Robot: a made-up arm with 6 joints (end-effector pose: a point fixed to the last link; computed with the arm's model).
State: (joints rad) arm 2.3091 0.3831 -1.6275 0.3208 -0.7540 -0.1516
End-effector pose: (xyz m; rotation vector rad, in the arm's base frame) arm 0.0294 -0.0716 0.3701 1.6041 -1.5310 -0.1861
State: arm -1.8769 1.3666 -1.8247 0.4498 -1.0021 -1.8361
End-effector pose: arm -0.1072 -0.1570 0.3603 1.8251 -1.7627 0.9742
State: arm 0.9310 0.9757 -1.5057 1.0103 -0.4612 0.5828
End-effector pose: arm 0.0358 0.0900 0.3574 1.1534 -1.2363 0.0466
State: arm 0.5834 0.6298 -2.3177 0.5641 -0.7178 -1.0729
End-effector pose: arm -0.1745 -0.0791 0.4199 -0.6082 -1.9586 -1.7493
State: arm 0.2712 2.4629 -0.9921 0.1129 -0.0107 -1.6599
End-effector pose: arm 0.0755 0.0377 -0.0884 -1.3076 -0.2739 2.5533
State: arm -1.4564 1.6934 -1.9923 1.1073 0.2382 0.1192
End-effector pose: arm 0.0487 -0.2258 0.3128 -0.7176 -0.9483 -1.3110
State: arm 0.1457 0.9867 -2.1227 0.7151 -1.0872 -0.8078
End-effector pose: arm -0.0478 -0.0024 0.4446 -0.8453 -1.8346 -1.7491
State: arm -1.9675 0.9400 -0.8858 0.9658 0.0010 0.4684
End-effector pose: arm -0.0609 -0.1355 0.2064 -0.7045 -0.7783 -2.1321
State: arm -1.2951 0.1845 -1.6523 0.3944 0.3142 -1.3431
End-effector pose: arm -0.0189 0.0893 0.3208 2.9945 -0.3139 0.7476
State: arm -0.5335 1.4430 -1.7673 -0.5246 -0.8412 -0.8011
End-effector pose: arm 0.1749 -0.0874 0.3148 2.9642 0.7359 0.3406
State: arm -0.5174 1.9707 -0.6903 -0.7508 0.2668 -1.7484
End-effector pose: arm 0.0184 -0.0862 -0.0228 -1.2359 0.0927 2.8459
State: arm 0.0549 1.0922 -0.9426 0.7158 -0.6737 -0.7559
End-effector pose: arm 0.1581 0.0328 0.1951 -1.4079 -0.9748 -0.2726
